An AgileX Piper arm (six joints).
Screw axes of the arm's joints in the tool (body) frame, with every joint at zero. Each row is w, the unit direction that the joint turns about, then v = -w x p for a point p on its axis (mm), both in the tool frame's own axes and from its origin. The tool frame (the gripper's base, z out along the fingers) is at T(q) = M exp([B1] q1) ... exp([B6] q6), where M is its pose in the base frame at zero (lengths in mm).
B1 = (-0.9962, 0, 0.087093, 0.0, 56.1, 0.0)
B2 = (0, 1, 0, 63.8, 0.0, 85.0)
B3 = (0, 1, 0, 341.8, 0.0, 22.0)
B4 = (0, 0, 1, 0.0, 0.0, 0.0)
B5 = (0, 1, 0, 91.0, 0.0, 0.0)
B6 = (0, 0, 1, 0.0, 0.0, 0.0)
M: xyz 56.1 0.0 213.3 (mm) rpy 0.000 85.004 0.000 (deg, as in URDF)
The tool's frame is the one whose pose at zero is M.
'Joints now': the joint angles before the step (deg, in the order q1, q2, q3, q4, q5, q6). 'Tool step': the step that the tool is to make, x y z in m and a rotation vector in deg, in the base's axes. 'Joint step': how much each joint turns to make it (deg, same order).
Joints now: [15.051 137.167 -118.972 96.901 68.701 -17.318]
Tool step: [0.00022 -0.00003 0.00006 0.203 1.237 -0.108]
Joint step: [0.000 0.000 0.002 0.085 -0.125 1.216]
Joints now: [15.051 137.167 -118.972 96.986 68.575 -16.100]
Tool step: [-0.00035 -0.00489 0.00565 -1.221 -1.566 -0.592]
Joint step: [-0.515 -0.990 0.248 -1.324 -0.373 -0.542]
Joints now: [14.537 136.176 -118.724 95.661 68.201 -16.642]
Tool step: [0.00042 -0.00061 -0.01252 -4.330 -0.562 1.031]
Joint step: [-0.133 0.750 -0.109 -4.447 0.183 -0.099]
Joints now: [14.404 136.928 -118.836 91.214 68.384 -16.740]
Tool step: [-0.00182 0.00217 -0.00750 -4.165 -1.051 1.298]
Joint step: [0.297 0.252 -0.224 -4.411 0.000 0.002]
